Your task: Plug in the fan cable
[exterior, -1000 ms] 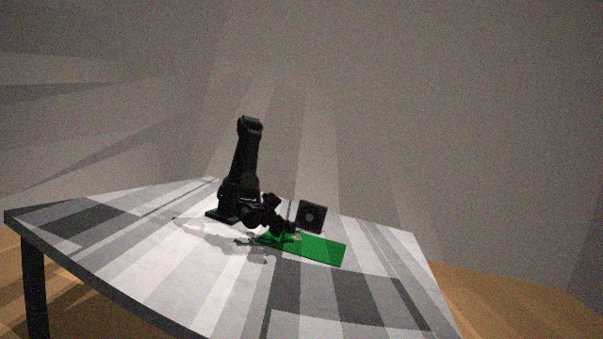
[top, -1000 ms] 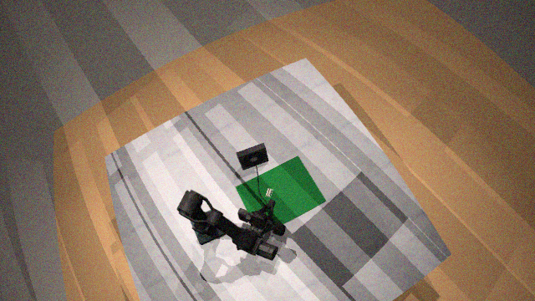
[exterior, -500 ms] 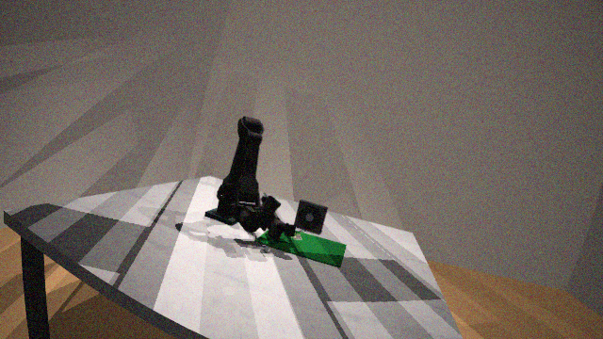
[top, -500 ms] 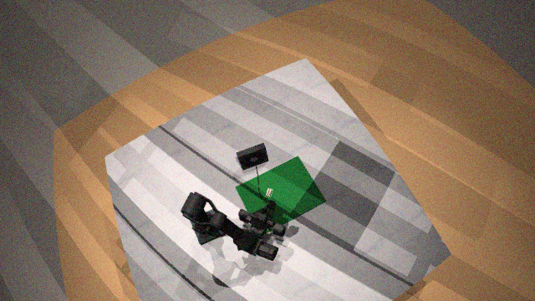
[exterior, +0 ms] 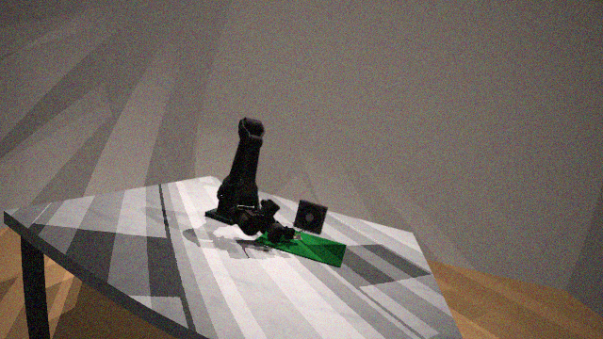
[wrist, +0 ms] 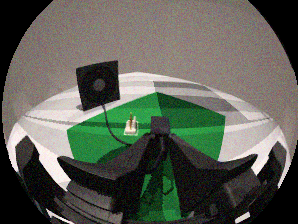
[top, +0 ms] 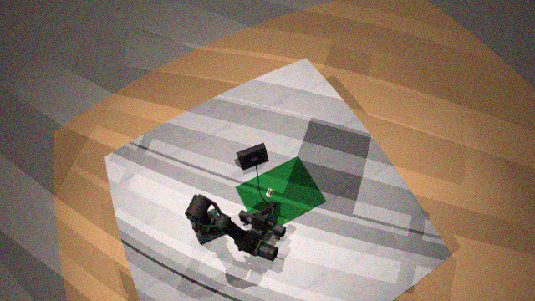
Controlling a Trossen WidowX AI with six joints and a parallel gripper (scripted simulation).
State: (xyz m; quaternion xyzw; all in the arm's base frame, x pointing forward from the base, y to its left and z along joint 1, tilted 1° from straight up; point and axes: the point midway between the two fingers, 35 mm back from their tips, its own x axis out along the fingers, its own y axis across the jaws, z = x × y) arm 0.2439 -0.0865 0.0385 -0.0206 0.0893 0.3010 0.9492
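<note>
Now: the green board 6 cm ahead of my gripper tip, 4 cm to the left of it and 6 cm below it. The rest, counted from my gripper tip: dark plug (1 cm below); then black fan (5 cm ahead, 22 cm to the left, 1 cm above).
</note>
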